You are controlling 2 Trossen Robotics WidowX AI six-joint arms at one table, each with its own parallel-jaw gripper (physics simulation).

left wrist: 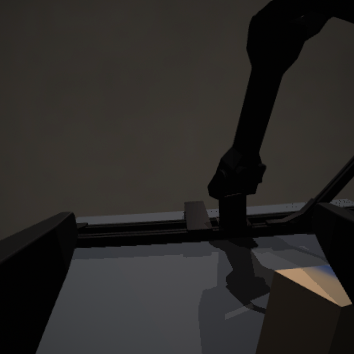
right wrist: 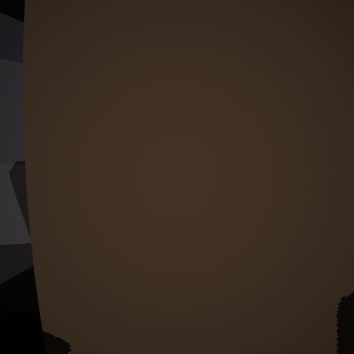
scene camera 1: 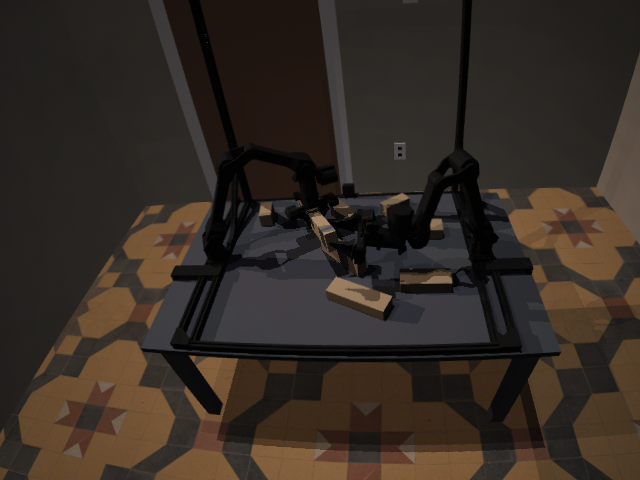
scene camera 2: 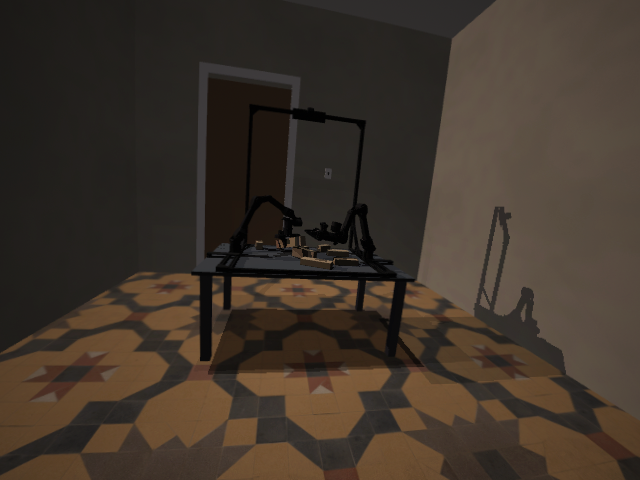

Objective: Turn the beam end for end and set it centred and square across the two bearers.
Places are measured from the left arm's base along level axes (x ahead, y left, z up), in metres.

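Pixels of known places: left gripper, fingertip midpoint: [left wrist: 196, 219] [scene camera 1: 330, 232] [scene camera 2: 305, 231]; right gripper, fingertip midpoint: [scene camera 2: 287, 247]; left arm's base at its link origin: [scene camera 1: 480, 250] [scene camera 2: 367, 258]; right arm's base at its link origin: [left wrist: 232, 222] [scene camera 1: 217, 256] [scene camera 2: 234, 251].
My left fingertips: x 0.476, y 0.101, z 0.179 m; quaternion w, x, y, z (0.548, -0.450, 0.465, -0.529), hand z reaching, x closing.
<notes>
Ahead of a thing's pixels: the offset from my left fingertips to its top centre. "spot": to the spot under its first point.
The long wooden beam [scene camera 1: 324, 230] [right wrist: 193, 175] runs slantwise across the middle of the table, and its near end reaches toward the bearers. My right gripper [scene camera 1: 310, 213] is shut on the beam's far end, and the wood fills the right wrist view. My left gripper [scene camera 1: 361, 236] is open and empty beside the beam's near part. One beam end with a blue mark @[spot: 0.015 m ahead, 0.054 m right, 0.042 m down] [left wrist: 309, 281] shows low on the right in the left wrist view. The two bearers @[0.073 m back, 0.090 m left, 0.161 m down] [scene camera 1: 360, 297] @[0.277 m back, 0.025 m left, 0.161 m down] [scene camera 1: 426, 280] lie flat in front, apart and not parallel.
Loose wooden blocks lie at the back of the table: one on the left [scene camera 1: 266, 214], one in the middle [scene camera 1: 343, 209], two on the right [scene camera 1: 394, 204] [scene camera 1: 436, 228]. A black frame rail [scene camera 1: 337, 347] borders the table top.
</notes>
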